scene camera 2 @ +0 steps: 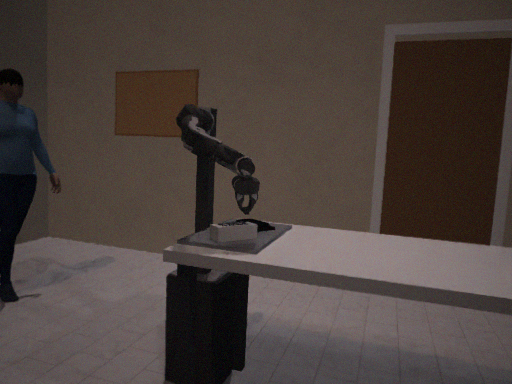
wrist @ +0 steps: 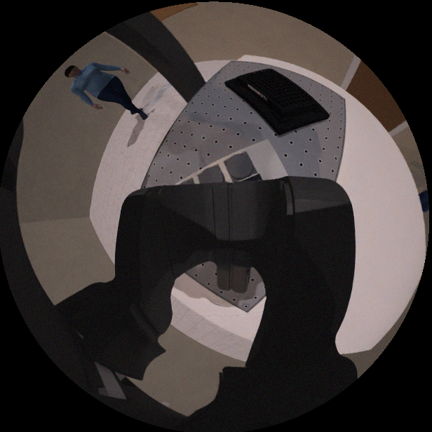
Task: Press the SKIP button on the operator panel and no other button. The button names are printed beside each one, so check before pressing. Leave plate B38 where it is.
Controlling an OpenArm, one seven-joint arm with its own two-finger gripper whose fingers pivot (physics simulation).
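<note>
The operator panel (scene camera 2: 234, 232) (wrist: 270, 152) is a pale box with a row of dark grey round buttons. Two of its buttons, one (wrist: 239, 165) nearer its right end and one (wrist: 211, 175) to the left, show in the wrist view above the gripper's dark body, which hides the rest of the panel. No printed names are readable. My gripper (scene camera 2: 246, 213) (wrist: 237, 238) is shut and empty, and its fingertips are above the panel, apart from it. I cannot identify plate B38 in either view.
A black ridged object (scene camera 2: 264, 224) (wrist: 280, 100) lies behind the panel on a grey perforated board (scene camera 2: 272, 237) (wrist: 320, 150). The board is on the white table (scene camera 2: 375, 260) (wrist: 385, 225). A person in blue (scene camera 2: 17, 135) (wrist: 100, 82) stands off to the left.
</note>
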